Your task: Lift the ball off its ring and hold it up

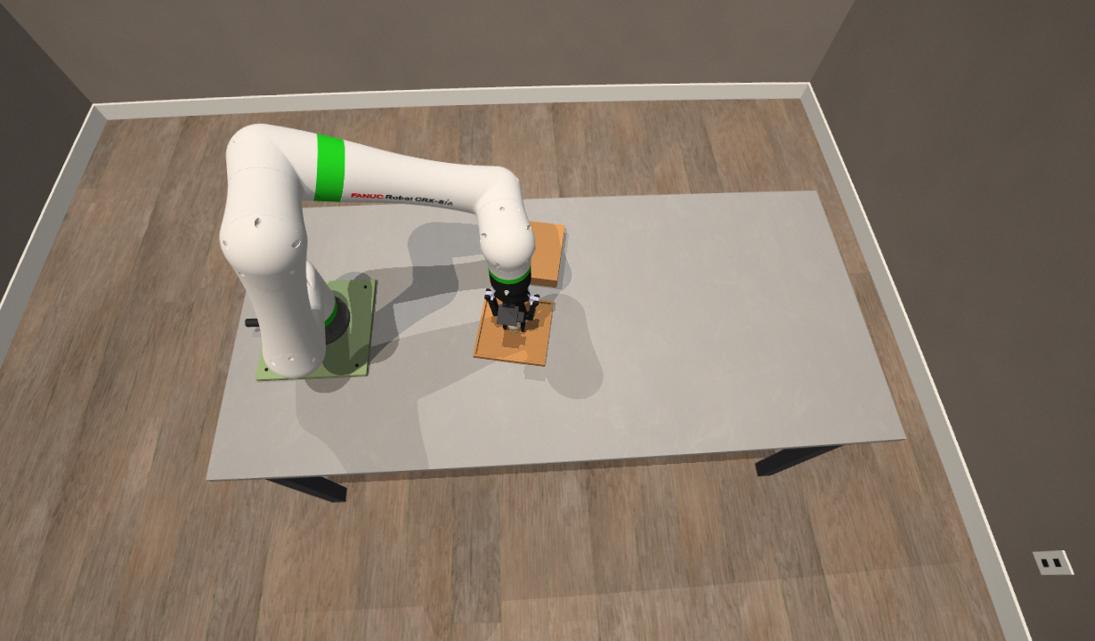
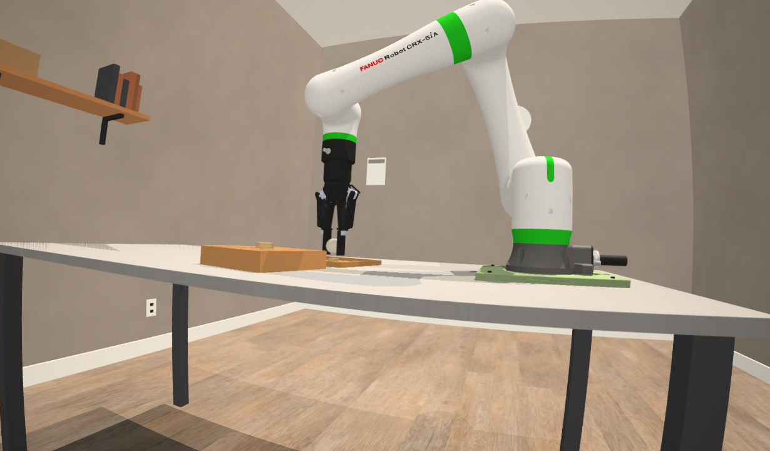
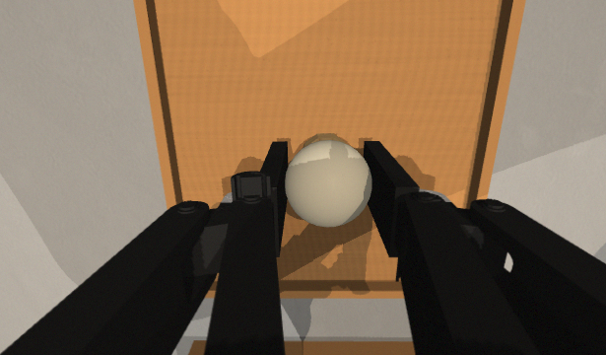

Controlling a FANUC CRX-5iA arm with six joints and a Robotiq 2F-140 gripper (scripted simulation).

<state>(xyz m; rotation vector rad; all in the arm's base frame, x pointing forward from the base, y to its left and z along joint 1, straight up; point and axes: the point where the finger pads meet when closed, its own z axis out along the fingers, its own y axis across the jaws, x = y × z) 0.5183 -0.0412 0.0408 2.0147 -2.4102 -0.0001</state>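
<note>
Right now my hand is 5 cm above the tray. Round my hand: cream ball 1 cm below.
</note>
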